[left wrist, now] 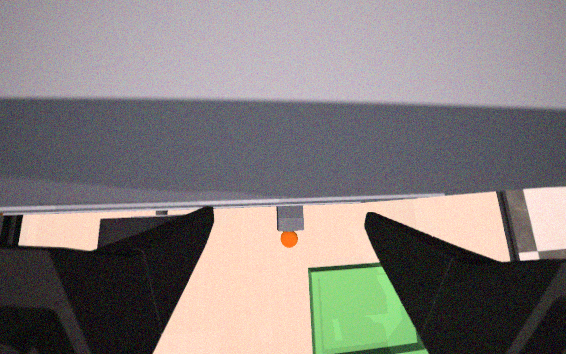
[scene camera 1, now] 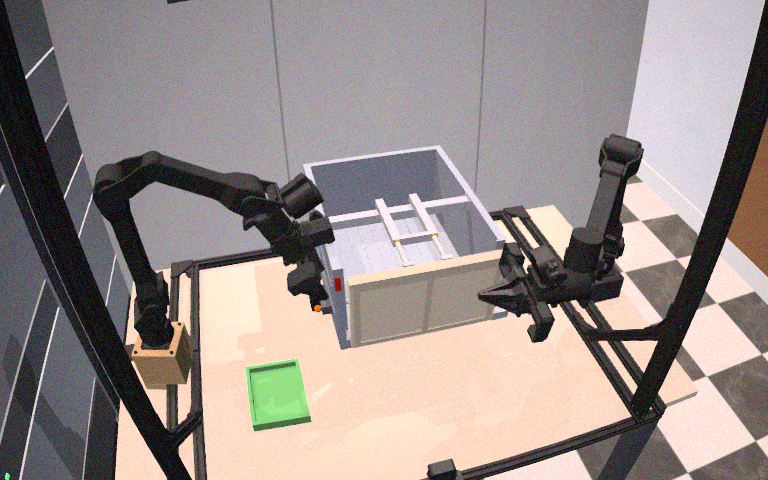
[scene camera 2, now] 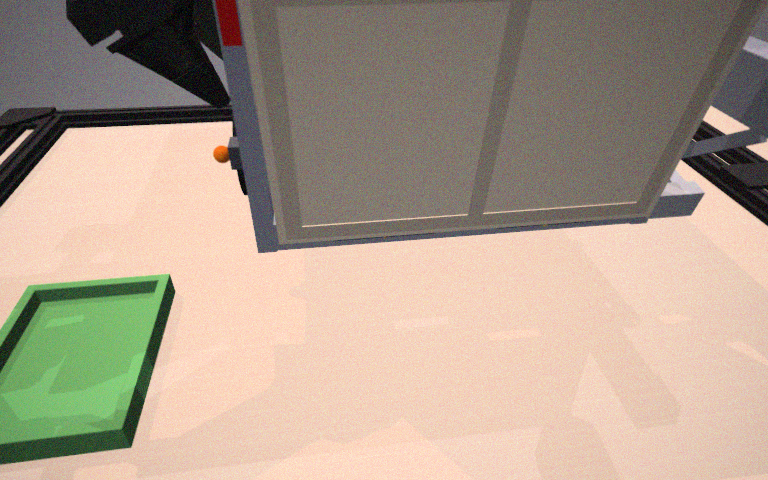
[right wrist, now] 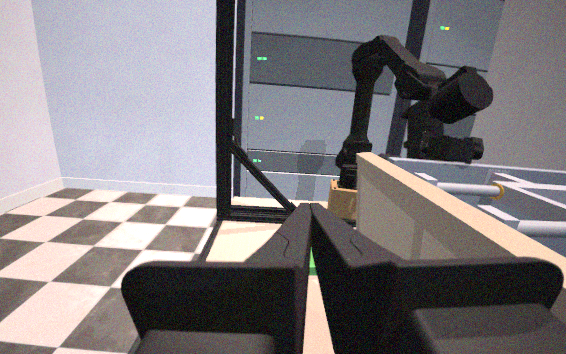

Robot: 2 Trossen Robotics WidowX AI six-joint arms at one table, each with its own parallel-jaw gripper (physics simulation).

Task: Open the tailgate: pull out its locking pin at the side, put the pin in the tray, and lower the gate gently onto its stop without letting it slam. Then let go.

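Places are measured from the left arm's base along level axes (x right, y ahead, z up), in metres.
Pixels of known places: left gripper, fingertip midpoint: (left wrist: 290, 216) (scene camera 1: 324, 284); right gripper, fingertip midpoint: (scene camera 1: 478, 295) (right wrist: 308, 211); left arm's base at its link origin: (scene camera 1: 157, 338) (right wrist: 347, 185).
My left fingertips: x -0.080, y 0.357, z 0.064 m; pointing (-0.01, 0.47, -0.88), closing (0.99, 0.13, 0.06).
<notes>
For each thing: its top centre in the pictures, then the offset to it from my left fingertips. "*": a spot on its surface instead. Level surfaces: height alone.
- grey bracket at a spot on its surface: (left wrist: 290, 214) (scene camera 2: 244, 141) * dx +0.006, dy +0.001, dz -0.045 m
- green tray at its top centre: (scene camera 2: 68, 346) (left wrist: 371, 314) (scene camera 1: 276, 390) dx +0.147, dy -0.110, dz -0.151 m
- white ladder-like frame at a spot on its surface: (scene camera 1: 388, 221) * dx -0.044, dy +0.131, dz +0.115 m
- table at its surface level: dz -0.174 m
The upright, closed tailgate (scene camera 1: 390, 311) (scene camera 2: 385, 113) (right wrist: 385, 215) is beige. The pin's orange knob (scene camera 1: 317, 308) (scene camera 2: 221, 153) (left wrist: 289, 239) sticks out of a grey bracket (scene camera 2: 234, 152) (left wrist: 290, 214) on the truck bed's side; the pin's shaft is hidden. The green tray (scene camera 1: 283, 422) (scene camera 2: 67, 444) (left wrist: 313, 310) lies empty on the table. My left gripper (scene camera 1: 323, 300) (left wrist: 290, 216) is open beside the bed's side wall, its fingers on either side of the bracket in the left wrist view, not touching the knob. My right gripper (scene camera 1: 480, 295) (right wrist: 308, 211) is shut and empty, in front of the tailgate's right end.
The grey truck bed (scene camera 1: 370, 156) (left wrist: 280, 145) has high walls close to the left gripper. A white ladder-like frame (scene camera 1: 388, 221) lies inside it. Black rails (scene camera 1: 198, 339) frame the table (scene camera 1: 396, 396). A wooden block (scene camera 1: 161, 367) (right wrist: 342, 202) carries the left arm.
</notes>
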